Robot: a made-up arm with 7 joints.
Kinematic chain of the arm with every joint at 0, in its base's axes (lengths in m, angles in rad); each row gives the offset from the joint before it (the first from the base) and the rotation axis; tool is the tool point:
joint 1: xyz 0 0 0.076 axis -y
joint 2: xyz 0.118 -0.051 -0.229 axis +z
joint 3: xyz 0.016 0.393 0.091 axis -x
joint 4: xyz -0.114 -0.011 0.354 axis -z
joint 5: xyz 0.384 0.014 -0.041 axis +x
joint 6: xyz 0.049 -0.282 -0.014 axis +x
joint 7: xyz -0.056 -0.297 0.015 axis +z
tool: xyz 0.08 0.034 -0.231
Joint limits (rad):
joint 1: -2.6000..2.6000
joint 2: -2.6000..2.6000
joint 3: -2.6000..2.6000
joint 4: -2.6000..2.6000
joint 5: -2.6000..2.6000
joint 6: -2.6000..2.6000
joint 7: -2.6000..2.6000
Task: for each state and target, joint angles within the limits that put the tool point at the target. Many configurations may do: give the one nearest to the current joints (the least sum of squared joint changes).
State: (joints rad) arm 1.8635 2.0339 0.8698 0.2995 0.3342 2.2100 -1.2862
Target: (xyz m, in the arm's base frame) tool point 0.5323 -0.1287 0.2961
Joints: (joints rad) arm 2.6000 2.1966 1.4822 -0.4486 0.5096 1.7094 -1.4437
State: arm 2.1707 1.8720 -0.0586 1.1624 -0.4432 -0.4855 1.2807
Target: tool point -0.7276 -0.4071 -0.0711
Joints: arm 2.0931 2.2066 0.2441 1.2985 -0.9057 -0.7318 1.2042
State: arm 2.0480 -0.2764 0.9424 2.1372 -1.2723 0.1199 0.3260
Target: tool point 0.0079 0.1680 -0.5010
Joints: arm 2.1805 -0.0707 0.4559 1.6748 -0.7491 0.5877 0.3935
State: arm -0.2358 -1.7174 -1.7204 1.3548 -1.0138 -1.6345 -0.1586
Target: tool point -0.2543 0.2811 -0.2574
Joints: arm 0.1636 -2.1033 -1.2084 1.4790 -0.8483 -1.9197 -0.0222
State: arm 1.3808 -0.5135 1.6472 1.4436 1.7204 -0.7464 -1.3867
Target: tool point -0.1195 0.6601 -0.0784
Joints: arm 1.4903 -0.8030 1.7161 1.9374 1.0795 -1.1384 -1.4505
